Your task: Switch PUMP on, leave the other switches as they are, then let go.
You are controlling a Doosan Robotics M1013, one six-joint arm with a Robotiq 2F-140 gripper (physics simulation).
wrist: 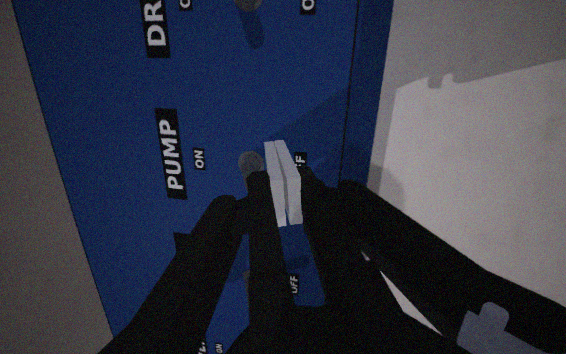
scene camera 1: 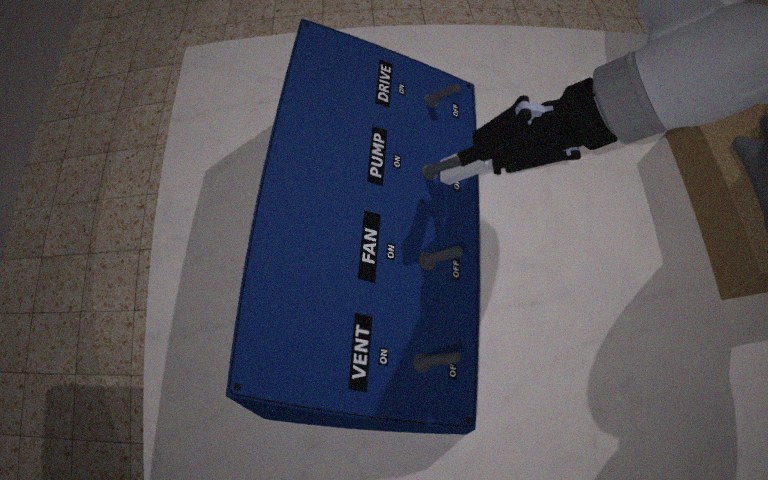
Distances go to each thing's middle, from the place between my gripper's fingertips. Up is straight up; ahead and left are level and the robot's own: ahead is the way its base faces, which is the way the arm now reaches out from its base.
Right now the blue switch panel (scene camera 1: pixel 338 305) is 9 cm ahead of my hand and 6 cm to the left of it.
